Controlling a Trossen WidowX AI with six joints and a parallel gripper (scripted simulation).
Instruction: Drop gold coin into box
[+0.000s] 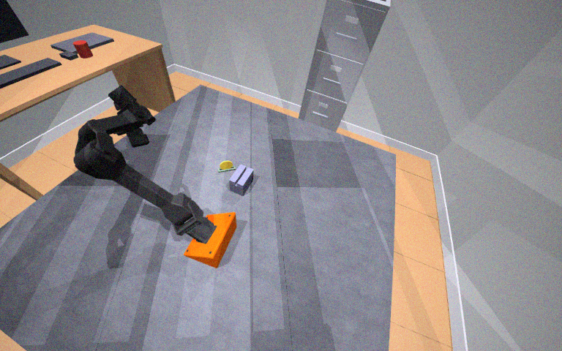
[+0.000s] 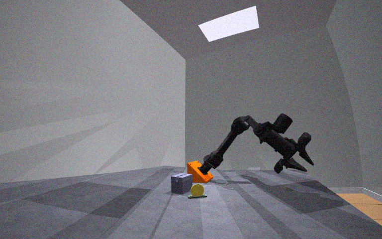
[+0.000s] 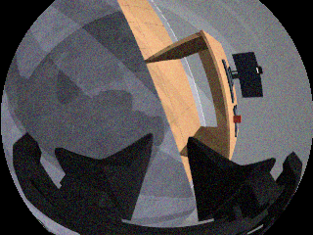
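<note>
Right now my gripper tip is 80 mm short of the gold coin, 430 mm to the left of it and 80 mm above it.
</note>
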